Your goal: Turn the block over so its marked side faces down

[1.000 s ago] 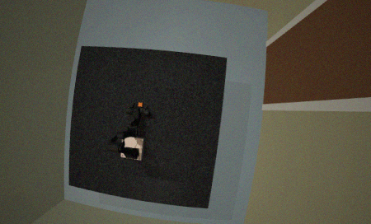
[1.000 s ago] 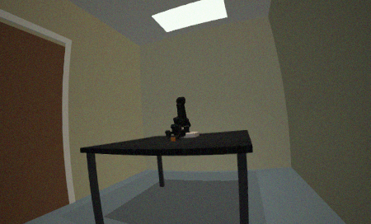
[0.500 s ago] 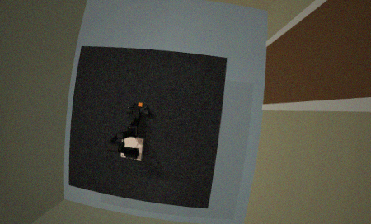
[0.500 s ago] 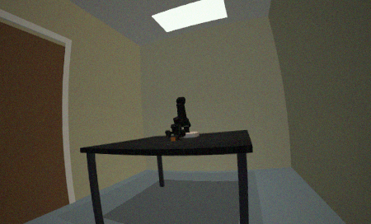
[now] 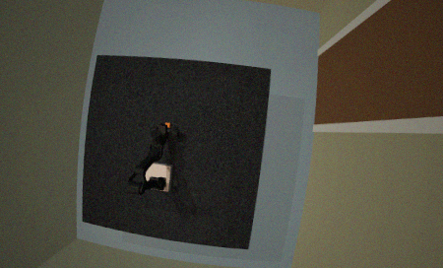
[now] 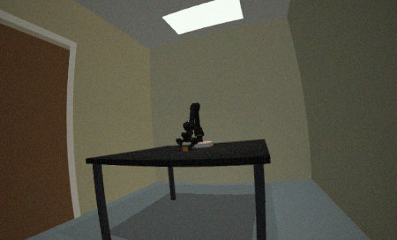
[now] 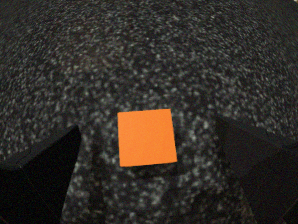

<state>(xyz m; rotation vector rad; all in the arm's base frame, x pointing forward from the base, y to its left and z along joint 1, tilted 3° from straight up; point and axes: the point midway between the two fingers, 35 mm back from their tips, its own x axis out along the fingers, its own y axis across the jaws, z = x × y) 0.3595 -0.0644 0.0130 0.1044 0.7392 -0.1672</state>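
Now: gripper tip 10 mm past the orange block and 10 mm above it.
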